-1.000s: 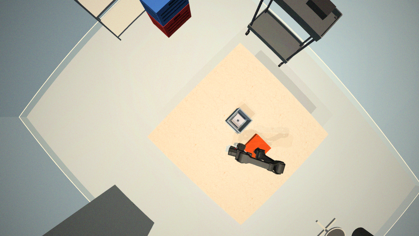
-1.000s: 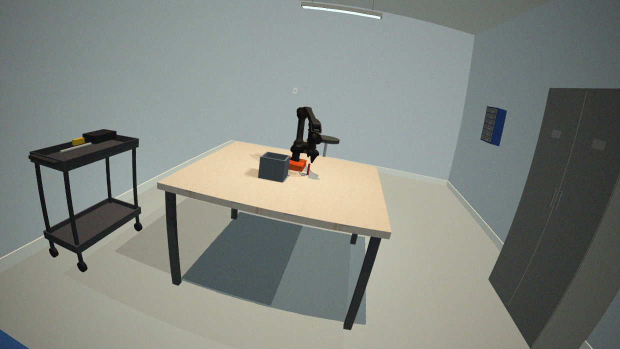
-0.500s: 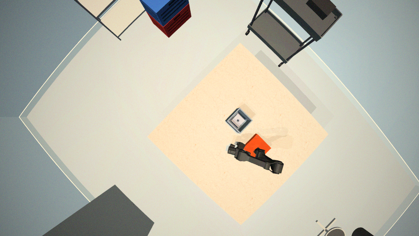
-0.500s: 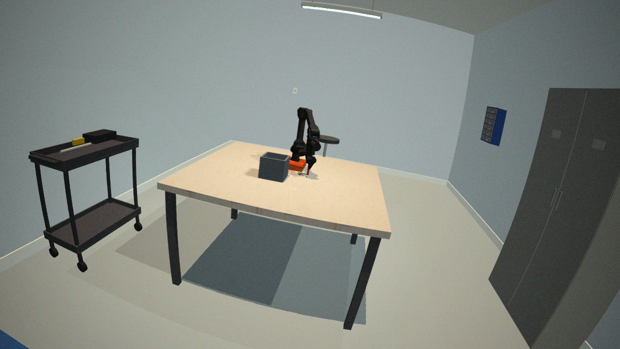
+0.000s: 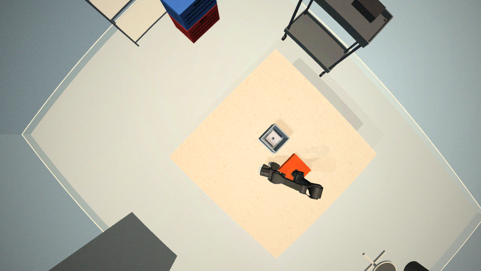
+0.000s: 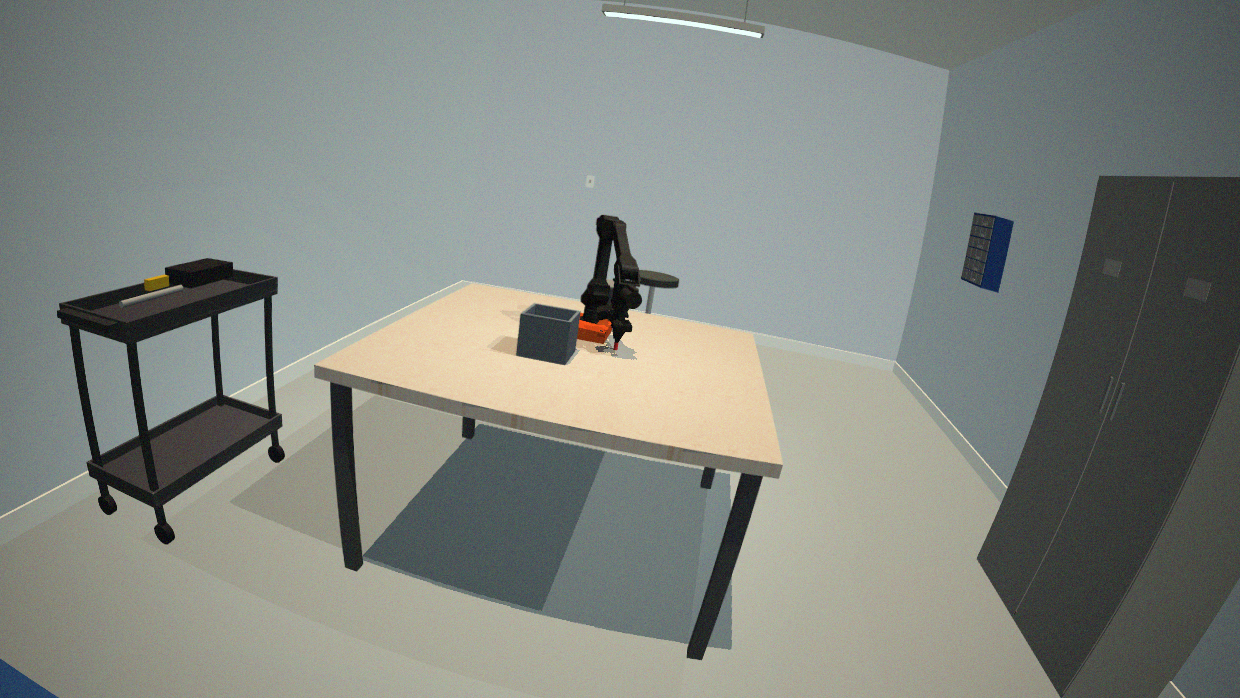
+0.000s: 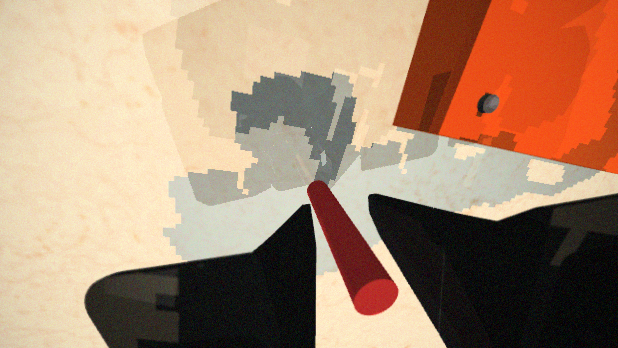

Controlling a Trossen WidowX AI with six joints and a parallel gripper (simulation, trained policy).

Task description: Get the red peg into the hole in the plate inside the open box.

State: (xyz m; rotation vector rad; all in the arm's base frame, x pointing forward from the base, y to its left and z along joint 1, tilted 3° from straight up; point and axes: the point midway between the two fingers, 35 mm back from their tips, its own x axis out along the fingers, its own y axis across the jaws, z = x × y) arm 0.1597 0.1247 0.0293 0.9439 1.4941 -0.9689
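Now: gripper tip 19 cm to the left of the pale plate, 19 cm short of it and 2 cm below it. Round my gripper tip: red peg: 1 cm above.
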